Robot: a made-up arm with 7 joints.
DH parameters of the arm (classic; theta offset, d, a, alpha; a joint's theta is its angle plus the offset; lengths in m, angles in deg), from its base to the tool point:
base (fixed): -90 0.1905 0 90
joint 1: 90 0.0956 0.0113 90
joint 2: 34.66 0 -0.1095 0
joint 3: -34.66 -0.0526 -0.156 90
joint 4: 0 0.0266 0.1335 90
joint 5: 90 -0.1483 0.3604 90
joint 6: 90 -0.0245 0.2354 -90
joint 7: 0 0.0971 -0.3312 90
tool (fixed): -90 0.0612 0 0
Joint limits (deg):
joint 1: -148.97..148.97
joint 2: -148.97..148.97
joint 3: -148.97..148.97
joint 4: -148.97..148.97
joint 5: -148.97..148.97
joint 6: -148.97..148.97
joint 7: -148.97..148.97
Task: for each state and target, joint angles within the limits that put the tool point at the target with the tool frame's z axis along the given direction. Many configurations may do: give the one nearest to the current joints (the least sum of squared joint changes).
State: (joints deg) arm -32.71 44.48 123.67 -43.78 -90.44 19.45 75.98
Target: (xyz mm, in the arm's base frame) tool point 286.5 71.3 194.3 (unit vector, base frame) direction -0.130 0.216 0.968
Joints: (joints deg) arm -15.73 43.99 131.15 -11.60 -97.04 50.42 96.34
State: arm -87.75 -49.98 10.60 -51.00 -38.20 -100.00 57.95
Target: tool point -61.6 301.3 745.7 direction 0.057 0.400 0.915
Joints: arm -54.99 -52.29 24.74 -61.17 -61.22 -70.11 60.32
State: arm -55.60 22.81 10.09 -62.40 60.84 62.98 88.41
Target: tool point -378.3 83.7 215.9 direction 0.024 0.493 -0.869
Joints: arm -34.20 36.98 70.36 -58.98 50.82 112.70 134.21
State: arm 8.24 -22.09 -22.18 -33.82 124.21 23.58 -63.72
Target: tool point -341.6 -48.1 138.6 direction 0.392 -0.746 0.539
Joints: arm 13.41 13.65 -11.28 -54.75 120.32 16.60 -52.87
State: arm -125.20 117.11 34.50 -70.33 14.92 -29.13 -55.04
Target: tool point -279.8 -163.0 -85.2 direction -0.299 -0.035 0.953
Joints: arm -143.98 120.47 19.46 -87.62 -5.96 -14.25 -49.95
